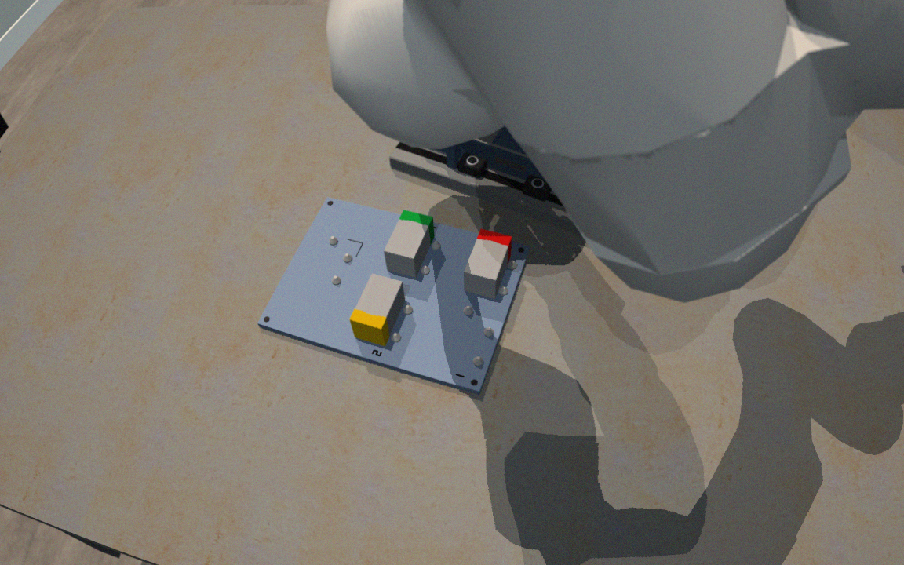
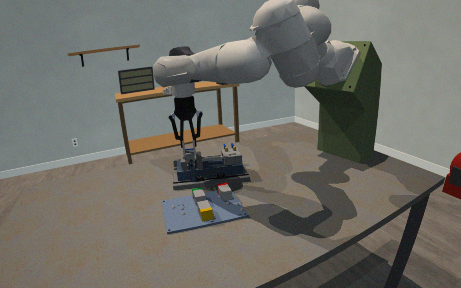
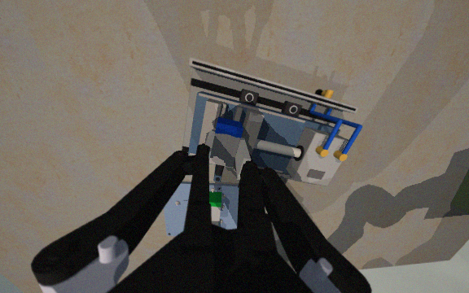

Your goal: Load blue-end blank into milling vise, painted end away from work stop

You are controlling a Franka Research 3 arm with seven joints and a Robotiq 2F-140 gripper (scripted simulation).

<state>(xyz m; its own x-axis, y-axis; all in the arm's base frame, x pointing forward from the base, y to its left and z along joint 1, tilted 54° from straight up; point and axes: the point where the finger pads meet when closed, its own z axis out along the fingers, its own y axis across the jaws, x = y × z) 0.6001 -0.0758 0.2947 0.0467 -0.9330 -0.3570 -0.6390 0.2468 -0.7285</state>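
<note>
My gripper is now 4 cm above the blue-ended blank. From my hand the other things lie so: fixed jaw (6 cm below, 3 cm ahead); then grey rod (9 cm behind, 6 cm below, 1 cm to the right); then work stop (5 cm to the left, 5 cm below, 1 cm behind).
</note>
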